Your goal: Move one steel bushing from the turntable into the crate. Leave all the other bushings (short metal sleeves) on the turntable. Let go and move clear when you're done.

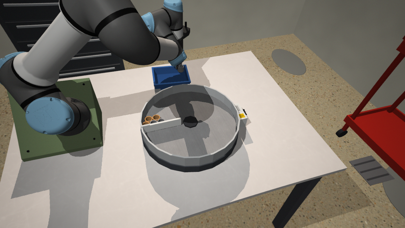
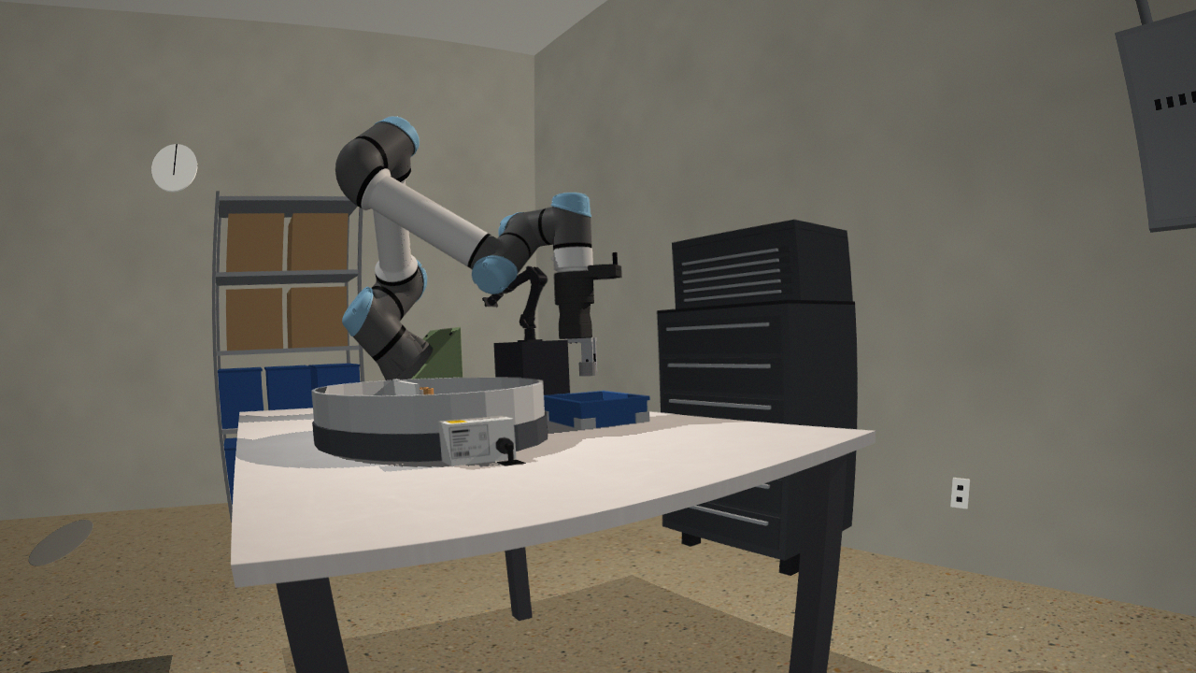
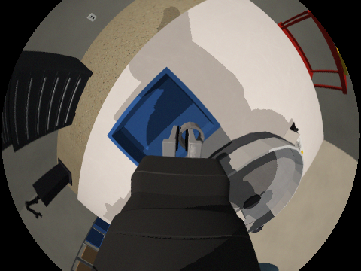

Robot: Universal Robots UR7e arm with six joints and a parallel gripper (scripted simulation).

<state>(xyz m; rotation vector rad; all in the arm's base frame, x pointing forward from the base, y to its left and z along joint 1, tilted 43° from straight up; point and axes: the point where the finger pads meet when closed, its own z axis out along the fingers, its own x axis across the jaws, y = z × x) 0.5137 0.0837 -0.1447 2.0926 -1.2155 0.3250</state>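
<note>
My gripper is now 3 cm past the blue crate, 3 cm to the right of it and 9 cm above it. Also, from my hand: round grey turntable: 6 cm behind, 32 cm to the right, 7 cm below.
</note>
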